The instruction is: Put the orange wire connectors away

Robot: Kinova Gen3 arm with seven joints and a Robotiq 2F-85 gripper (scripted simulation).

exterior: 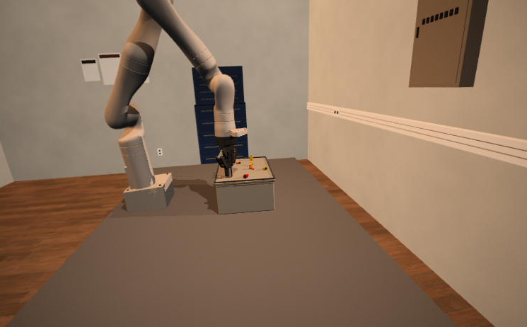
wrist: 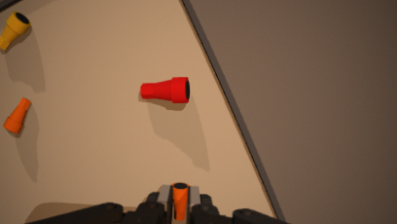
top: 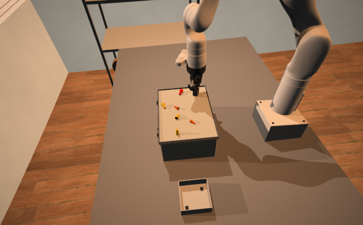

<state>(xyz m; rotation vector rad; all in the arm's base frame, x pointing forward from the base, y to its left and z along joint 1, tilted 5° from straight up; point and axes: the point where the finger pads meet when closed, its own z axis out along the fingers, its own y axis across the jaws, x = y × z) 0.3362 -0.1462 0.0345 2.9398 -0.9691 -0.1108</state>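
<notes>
Right now my hand is 60 mm short of the red connector, 30 mm to the left of it and 10 mm above it. From my hand the other things lie so: tool case (80 mm ahead, 80 mm to the left, 50 mm below).
</notes>
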